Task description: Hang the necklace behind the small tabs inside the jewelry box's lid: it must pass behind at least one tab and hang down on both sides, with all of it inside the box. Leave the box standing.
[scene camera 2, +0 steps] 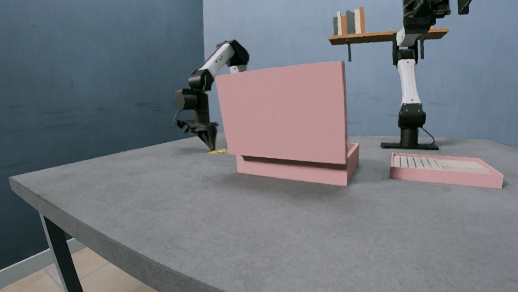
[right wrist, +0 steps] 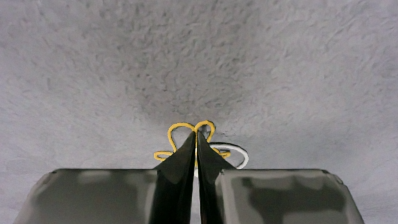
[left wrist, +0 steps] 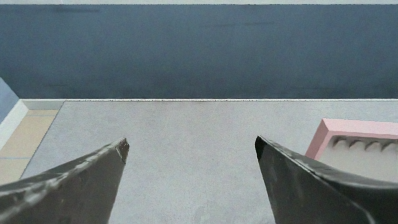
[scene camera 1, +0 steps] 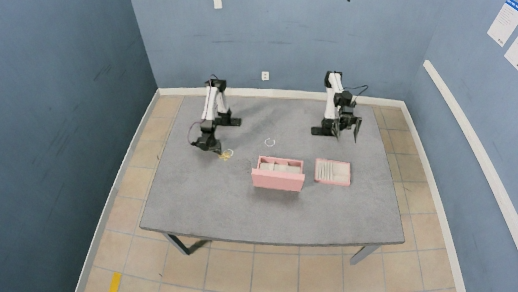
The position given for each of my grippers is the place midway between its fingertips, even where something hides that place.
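There's a pink jewelry box (scene camera 1: 280, 177) that I can see, though in the right wrist view the box is out of frame. As for my grippers, the left gripper (left wrist: 192, 139) is visible, and so is my right gripper (scene camera 2: 213, 150), which you'd also find as the right gripper (right wrist: 196, 134).
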